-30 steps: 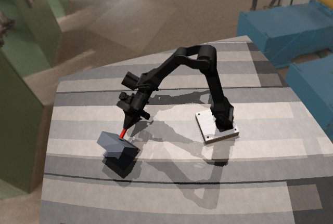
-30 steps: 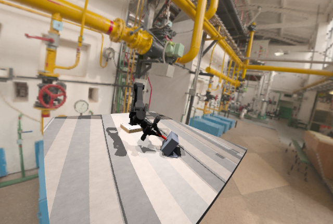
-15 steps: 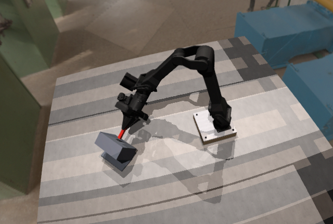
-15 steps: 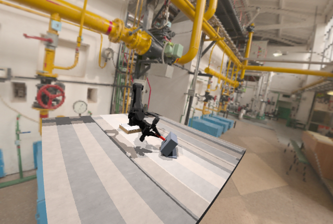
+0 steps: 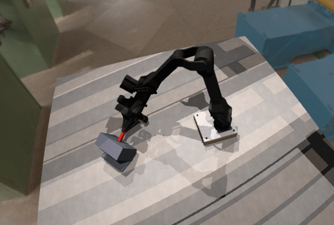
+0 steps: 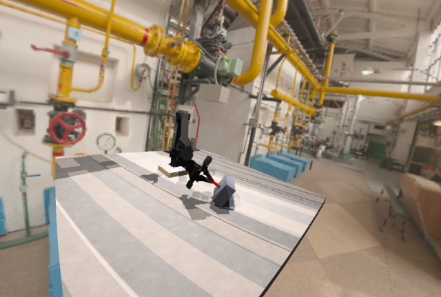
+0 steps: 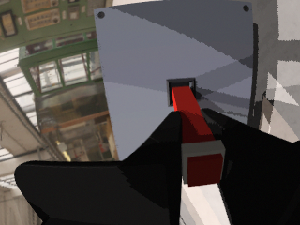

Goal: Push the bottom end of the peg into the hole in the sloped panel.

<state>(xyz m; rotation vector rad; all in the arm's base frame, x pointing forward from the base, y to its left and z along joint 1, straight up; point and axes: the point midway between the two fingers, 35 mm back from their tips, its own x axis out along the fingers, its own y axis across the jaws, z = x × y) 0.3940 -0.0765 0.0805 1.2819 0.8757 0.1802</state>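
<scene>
My gripper tip is now 5 cm short of the panel, 4 cm to the right of it and 3 cm above it. The rest, counted from my gripper tip: red peg: 1 cm behind, 1 cm to the right, 1 cm above.
</scene>
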